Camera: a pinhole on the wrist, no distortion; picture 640 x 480 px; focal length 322.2 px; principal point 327.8 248.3 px. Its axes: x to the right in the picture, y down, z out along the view. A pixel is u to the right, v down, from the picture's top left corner.
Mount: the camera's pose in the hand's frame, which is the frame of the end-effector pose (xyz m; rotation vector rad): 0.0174 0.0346 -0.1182 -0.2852 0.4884 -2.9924
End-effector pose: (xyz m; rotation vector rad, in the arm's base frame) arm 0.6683 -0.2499 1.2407 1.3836 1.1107 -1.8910
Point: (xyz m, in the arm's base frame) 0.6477 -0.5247 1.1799
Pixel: 341 21
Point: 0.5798 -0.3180 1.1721
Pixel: 285 225
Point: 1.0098 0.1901 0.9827
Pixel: behind the camera
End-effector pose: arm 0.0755 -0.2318 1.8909 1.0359 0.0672 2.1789
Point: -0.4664 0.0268 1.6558
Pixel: behind the camera
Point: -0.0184 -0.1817 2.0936
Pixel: 55 90
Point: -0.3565 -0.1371 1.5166
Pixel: behind the camera
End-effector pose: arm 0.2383 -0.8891 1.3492 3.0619 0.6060 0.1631
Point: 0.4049 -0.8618 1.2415
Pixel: 211 160
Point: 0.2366 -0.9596 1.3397
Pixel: 532 16
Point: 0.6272 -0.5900 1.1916
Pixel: 65 312
